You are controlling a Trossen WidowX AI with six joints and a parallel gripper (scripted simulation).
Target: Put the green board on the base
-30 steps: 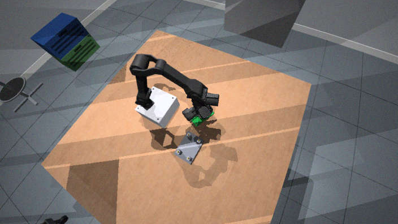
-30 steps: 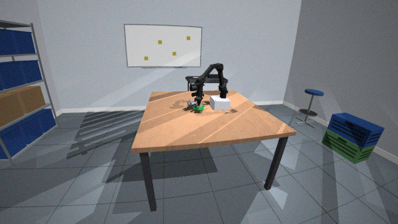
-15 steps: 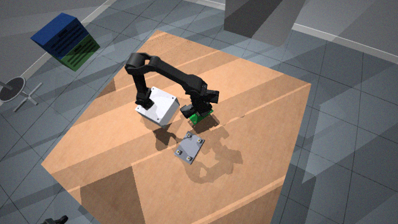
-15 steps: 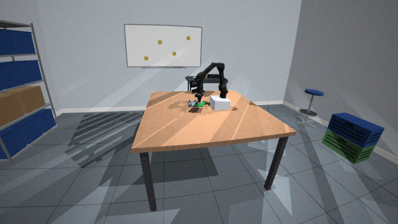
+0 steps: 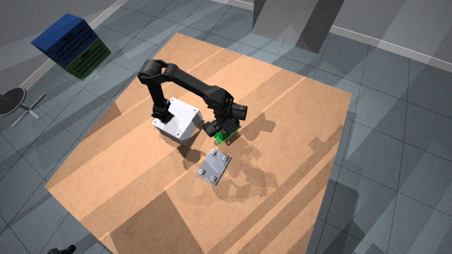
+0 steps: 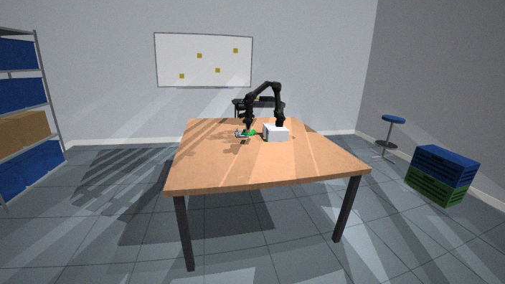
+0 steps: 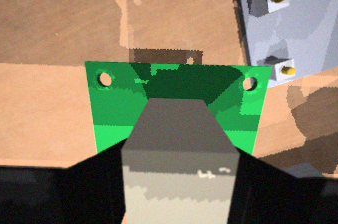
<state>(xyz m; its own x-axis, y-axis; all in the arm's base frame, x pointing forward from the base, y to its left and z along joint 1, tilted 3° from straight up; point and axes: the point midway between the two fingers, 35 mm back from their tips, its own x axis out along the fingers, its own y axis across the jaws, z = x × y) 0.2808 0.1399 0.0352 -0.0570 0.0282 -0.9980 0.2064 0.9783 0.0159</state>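
Right now my gripper tip is 6 cm short of the grey base, 17 cm to the left of it and 11 cm above it. Also, from my gripper tip: green board 1 cm below.
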